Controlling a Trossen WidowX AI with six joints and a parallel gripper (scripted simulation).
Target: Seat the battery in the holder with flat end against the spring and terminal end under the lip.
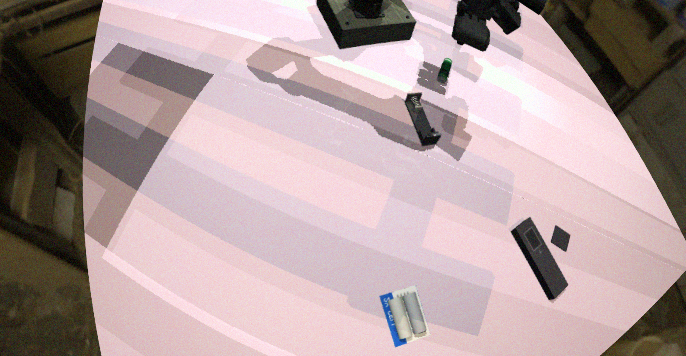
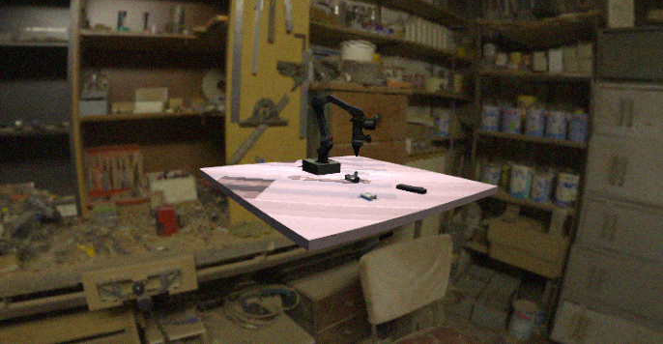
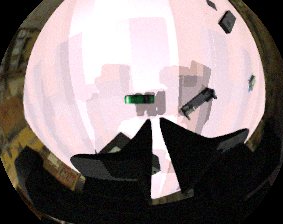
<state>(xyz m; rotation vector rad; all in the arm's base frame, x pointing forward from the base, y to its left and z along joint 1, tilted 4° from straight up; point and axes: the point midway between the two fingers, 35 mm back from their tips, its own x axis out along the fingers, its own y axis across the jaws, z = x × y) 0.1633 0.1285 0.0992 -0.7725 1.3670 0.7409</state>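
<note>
The battery lies 2 cm behind my gripper tip, 1 cm to the left of it and 11 cm below it. The rest, counted from my gripper tip: black battery door 40 cm ahead, 13 cm to the left, 12 cm below; then black remote 42 cm ahead, 5 cm to the left, 10 cm below.
</note>
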